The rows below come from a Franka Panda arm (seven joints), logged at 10 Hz.
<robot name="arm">
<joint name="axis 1" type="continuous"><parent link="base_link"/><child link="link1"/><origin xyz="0 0 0.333"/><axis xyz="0 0 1"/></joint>
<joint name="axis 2" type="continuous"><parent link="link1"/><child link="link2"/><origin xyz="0 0 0"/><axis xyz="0 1 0"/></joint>
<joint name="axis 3" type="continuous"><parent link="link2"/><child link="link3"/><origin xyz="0 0 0.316"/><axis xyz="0 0 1"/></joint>
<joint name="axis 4" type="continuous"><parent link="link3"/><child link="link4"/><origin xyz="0.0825 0 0"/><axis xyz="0 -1 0"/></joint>
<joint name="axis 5" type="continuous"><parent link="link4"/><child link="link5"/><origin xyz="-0.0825 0 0.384"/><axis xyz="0 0 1"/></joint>
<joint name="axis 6" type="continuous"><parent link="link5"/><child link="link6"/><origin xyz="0 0 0"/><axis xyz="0 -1 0"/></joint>
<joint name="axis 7" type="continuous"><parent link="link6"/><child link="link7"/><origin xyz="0.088 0 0"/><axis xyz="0 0 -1"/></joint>
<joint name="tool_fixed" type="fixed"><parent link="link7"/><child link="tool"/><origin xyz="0 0 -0.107" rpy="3.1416 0 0"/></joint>
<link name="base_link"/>
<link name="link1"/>
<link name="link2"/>
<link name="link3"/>
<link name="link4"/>
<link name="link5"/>
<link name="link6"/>
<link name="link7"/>
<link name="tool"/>
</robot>
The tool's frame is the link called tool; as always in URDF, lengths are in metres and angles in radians. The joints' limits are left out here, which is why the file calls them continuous.
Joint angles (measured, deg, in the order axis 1, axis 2, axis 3, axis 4, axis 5, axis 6, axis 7), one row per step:
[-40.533 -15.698 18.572 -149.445 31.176 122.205 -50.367]
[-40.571 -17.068 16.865 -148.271 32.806 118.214 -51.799]
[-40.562 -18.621 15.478 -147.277 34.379 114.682 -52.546]
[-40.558 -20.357 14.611 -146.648 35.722 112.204 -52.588]
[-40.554 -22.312 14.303 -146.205 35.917 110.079 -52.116]
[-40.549 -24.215 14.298 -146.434 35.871 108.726 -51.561]
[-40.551 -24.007 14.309 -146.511 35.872 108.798 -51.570]
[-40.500 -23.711 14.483 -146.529 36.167 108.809 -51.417]
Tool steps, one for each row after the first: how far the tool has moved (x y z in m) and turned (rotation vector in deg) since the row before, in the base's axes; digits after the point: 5 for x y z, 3 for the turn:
[-0.00202 -0.00481 0.01505 2.745 -0.928 -0.131]
[-0.00200 -0.00242 0.01575 2.352 -1.041 -0.349]
[-0.00187 -0.00013 0.01509 1.452 -1.113 -0.607]
[-0.00242 0.00273 0.01455 0.256 -0.524 0.082]
[-0.00422 0.00419 0.00929 -0.194 -0.132 0.070]
[-0.00004 -0.00013 -0.00185 0.118 0.180 -0.022]
[0.00097 0.00142 -0.00201 0.364 0.227 -0.090]

